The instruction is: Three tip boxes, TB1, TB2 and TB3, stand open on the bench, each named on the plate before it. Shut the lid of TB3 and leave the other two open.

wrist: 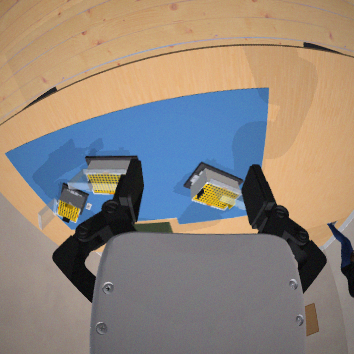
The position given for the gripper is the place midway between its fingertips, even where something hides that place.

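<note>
Blue mat (pixel 226 129) visible. The gripper (pixel 194 174), visible too.
</note>
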